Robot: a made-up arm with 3 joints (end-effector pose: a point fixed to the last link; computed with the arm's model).
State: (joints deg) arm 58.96 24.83 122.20
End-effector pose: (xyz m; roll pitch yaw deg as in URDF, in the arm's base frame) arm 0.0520 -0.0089 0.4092 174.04 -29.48 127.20
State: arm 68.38 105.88 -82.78
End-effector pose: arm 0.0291 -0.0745 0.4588 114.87 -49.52 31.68
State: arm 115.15 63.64 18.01
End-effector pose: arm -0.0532 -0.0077 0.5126 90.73 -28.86 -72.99
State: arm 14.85 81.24 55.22
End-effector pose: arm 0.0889 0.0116 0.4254 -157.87 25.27 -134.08
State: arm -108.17 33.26 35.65
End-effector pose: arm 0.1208 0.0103 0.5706 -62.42 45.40 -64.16
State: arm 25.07 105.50 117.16
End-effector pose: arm 0.0859 0.0209 0.4735 141.75 67.31 170.08
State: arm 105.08 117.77 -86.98
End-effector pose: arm 0.0129 -0.0720 0.4820 132.13 -26.47 30.10
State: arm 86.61 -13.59 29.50
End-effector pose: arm -0.0204 0.0184 0.4886 31.86 -47.42 -69.25
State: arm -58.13 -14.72 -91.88
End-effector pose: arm 0.1184 -0.0668 0.4711 -177.64 -59.14 -42.73
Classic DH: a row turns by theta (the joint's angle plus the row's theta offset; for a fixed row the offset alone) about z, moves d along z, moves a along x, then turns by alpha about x. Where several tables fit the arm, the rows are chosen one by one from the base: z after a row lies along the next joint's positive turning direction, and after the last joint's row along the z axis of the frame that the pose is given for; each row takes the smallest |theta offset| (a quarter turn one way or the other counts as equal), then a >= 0, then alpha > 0; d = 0 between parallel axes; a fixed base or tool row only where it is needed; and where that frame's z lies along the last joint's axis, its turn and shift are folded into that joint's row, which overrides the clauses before.
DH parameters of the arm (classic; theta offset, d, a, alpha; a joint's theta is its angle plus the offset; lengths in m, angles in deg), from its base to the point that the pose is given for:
base (fixed): 0 0.51 0.05 -90
joint 1: -67.01 -0.1097 -0.0382 151.44
joint 2: -63.57 -0.0961 0.0106 103.18
joint 3: 63.22 -0.0237 -0.031 -39.56
tool (fixed): 25.35 0.0612 0 0

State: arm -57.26 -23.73 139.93
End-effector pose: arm 0.1691 -0.0267 0.5269 99.32 -6.65 120.82
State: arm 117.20 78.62 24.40
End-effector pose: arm -0.0536 -0.0066 0.5052 105.40 -30.55 -80.23
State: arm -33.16 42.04 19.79
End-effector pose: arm 0.1262 -0.0003 0.4484 -143.70 16.42 -124.04
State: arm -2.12 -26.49 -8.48
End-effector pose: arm 0.0429 0.0005 0.4481 126.20 -7.80 -101.97
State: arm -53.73 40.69 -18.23
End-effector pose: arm 0.1374 -0.0288 0.4650 -115.94 -9.44 -120.87
